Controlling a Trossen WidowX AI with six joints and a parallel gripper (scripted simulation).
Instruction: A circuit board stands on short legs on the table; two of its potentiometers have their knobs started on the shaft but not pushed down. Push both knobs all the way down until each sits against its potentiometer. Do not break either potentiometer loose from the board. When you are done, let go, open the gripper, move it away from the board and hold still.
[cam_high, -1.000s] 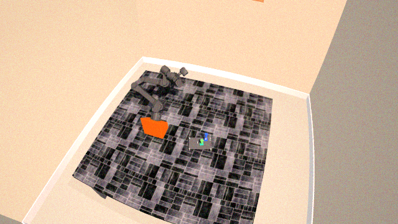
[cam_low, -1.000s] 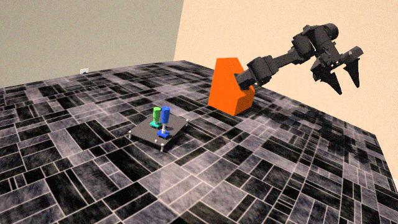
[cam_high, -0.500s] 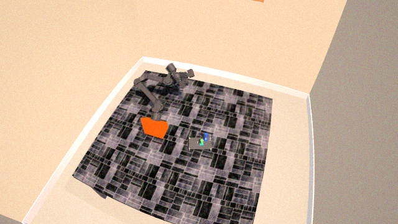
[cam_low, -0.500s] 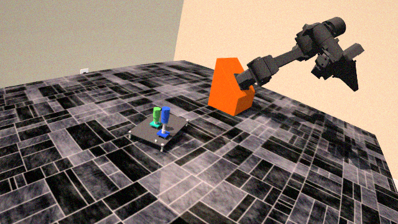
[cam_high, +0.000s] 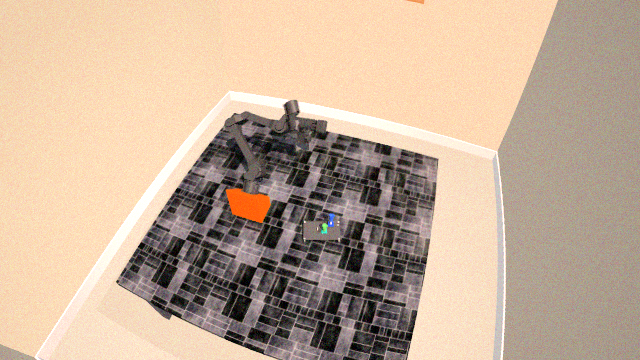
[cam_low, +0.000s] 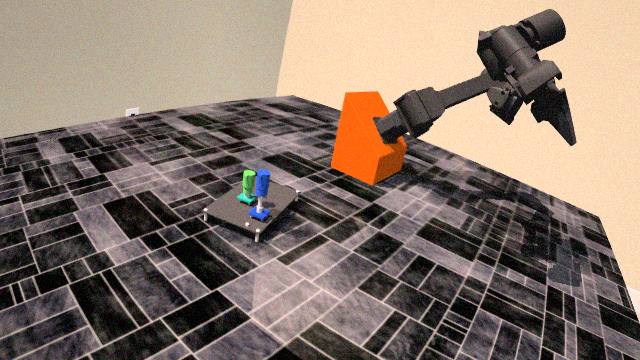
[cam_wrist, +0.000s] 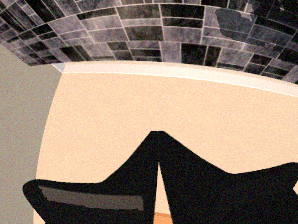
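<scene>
The blue knob lies 23 cm ahead of my gripper tip, 36 cm to the right of it and 17 cm below it. Also, from my gripper tip: green knob (22 cm ahead, 40 cm to the right, 19 cm below).
</scene>
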